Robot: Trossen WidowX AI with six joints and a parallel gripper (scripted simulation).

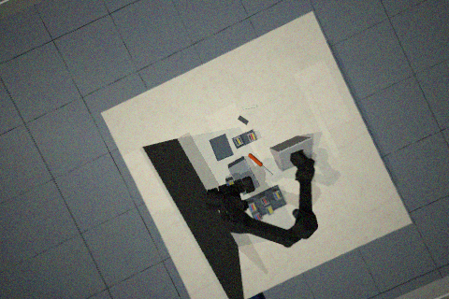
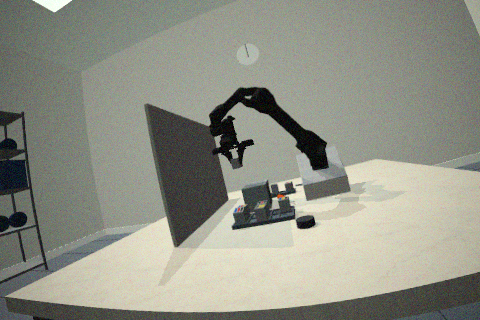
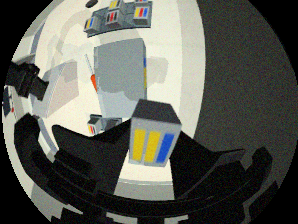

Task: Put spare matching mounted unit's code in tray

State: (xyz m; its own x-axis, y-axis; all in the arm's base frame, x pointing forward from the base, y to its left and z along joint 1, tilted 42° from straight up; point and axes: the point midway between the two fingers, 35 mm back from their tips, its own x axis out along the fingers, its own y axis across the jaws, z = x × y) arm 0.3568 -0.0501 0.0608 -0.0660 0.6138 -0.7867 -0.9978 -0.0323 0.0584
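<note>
My gripper tip is 10 mm past the flat grey tray, 150 mm to the left of it and 190 mm above it. Round my gripper tip: grey boxy unit 70 mm behind, 30 mm to the left, 140 mm below; then black tape roll 280 mm behind, 340 mm to the left, 180 mm below; then tall grey panel 160 mm ahead, 60 mm to the left, 30 mm above.
</note>
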